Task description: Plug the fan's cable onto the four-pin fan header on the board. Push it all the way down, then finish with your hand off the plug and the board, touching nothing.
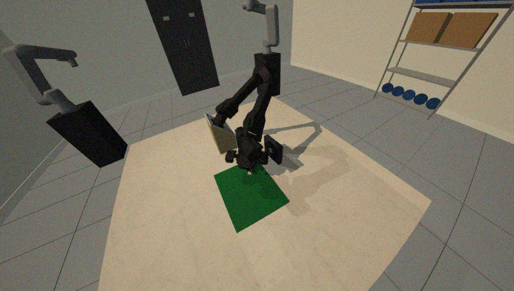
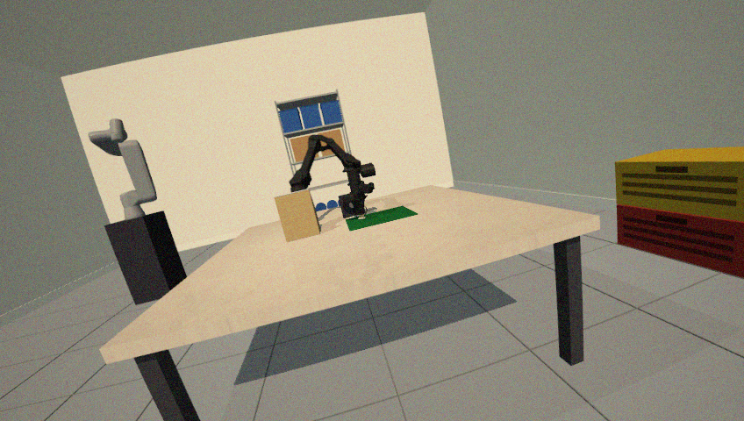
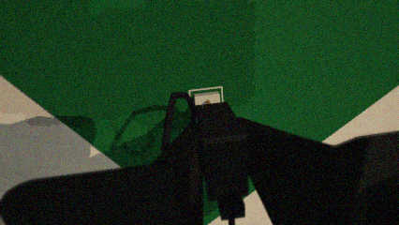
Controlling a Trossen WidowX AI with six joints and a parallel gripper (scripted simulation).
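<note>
Right now the four-pin header is 40 mm below my gripper tip. The rest, counted from my gripper tip: black fan: 20 mm behind, 150 mm to the left, 20 mm above; green board: 70 mm ahead, 50 mm to the right, 50 mm below; black plug: 10 mm above.
</note>
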